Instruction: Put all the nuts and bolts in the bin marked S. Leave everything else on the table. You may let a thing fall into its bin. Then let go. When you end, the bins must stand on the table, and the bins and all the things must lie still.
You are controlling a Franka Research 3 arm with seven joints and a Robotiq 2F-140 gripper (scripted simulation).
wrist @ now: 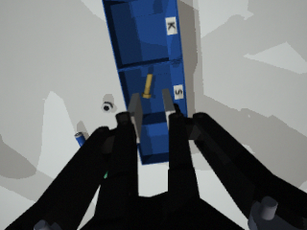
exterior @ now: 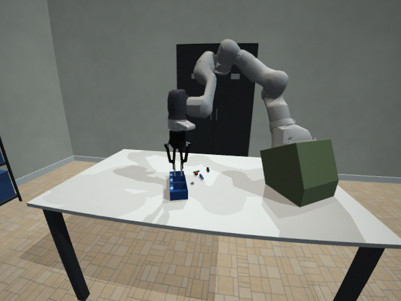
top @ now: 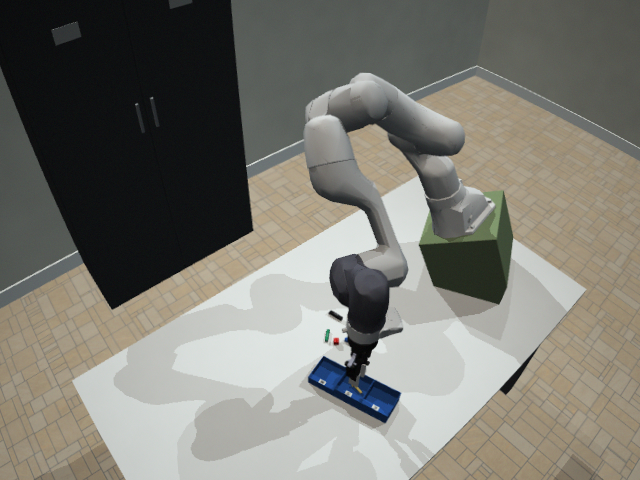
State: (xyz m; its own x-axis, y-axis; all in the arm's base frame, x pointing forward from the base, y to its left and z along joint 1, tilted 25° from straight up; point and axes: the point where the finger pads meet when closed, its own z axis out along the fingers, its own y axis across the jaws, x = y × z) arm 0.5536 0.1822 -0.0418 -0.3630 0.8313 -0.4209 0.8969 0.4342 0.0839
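Right now my hand is 6 cm past the grey nut, 5 cm to the left of it and 10 cm above it. The rest, counted from my hand: blue piece 10 cm behind, 13 cm to the right, 10 cm below; then bolt 1 cm behind, 9 cm below; then blue bin 8 cm below.
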